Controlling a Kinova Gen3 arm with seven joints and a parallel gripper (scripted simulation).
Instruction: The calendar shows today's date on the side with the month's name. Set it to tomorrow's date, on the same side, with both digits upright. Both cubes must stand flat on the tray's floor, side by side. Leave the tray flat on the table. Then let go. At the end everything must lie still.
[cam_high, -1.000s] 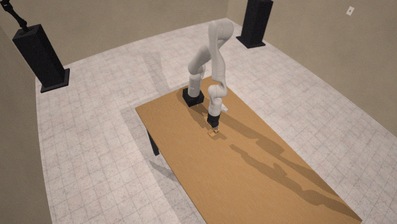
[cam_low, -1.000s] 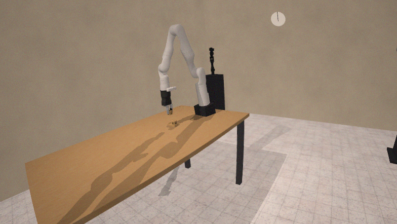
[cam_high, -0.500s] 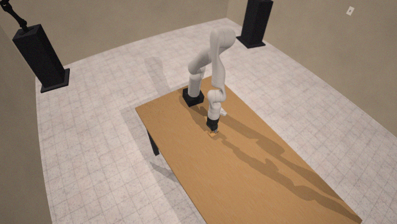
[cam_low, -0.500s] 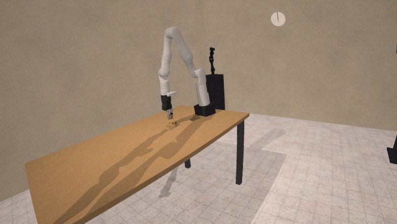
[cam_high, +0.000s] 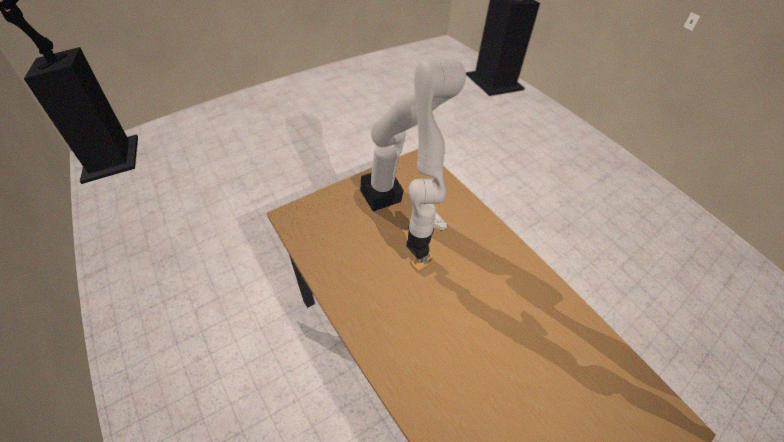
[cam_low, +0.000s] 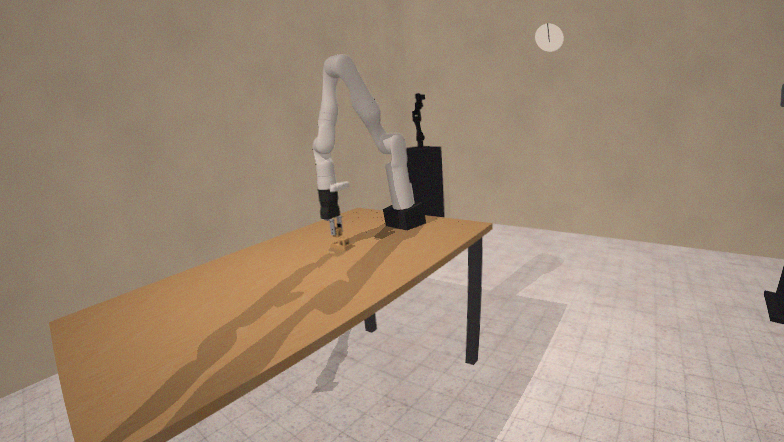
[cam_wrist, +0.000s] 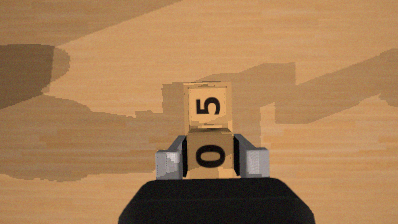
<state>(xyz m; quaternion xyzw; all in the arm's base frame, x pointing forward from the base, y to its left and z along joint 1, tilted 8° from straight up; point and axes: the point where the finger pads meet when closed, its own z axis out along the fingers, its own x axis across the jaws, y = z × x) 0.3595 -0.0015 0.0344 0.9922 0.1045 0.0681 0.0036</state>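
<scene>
The wooden date cube lies 1 cm below my hand. Also, from my hand: wooden tray (6 cm below, 1 cm to the left).
</scene>
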